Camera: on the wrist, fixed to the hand. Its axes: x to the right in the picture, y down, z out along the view.
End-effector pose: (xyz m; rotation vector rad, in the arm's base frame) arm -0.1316 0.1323 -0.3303 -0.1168 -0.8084 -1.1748
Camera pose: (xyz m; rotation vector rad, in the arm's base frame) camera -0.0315 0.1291 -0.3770 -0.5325 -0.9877 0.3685
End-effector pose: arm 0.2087 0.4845 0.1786 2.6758 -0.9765 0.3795
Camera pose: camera 0.1417 0.4690 0.2651 -1.3730 2.3420 -0.1786
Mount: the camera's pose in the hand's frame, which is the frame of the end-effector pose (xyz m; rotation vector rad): -0.0118 0.0691 -0.0854 0.3762 -0.4160 1.4295
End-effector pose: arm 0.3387 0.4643 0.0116 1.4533 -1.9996 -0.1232
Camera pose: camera 0.3314 0.5258 0.1031 -0.1470 -3.0181 0.6273
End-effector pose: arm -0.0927 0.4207 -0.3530 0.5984 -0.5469 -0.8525
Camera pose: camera -0.0069 0.4884 -0.3690 0.2223 -1.2901 0.5208
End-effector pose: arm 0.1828 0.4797 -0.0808 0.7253 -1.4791 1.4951
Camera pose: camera 0.1420 0.5681 -0.1330 -0.0372 1.6444 -2.1044
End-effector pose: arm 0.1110 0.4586 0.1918 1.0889 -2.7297 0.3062
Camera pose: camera 0.0796 0.5374 0.2626 0.8107 2.4666 -0.6092
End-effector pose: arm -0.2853 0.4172 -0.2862 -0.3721 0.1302 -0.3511
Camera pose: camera -0.2908 0.4533 -0.3905 0.0862 -0.0968 1.1016
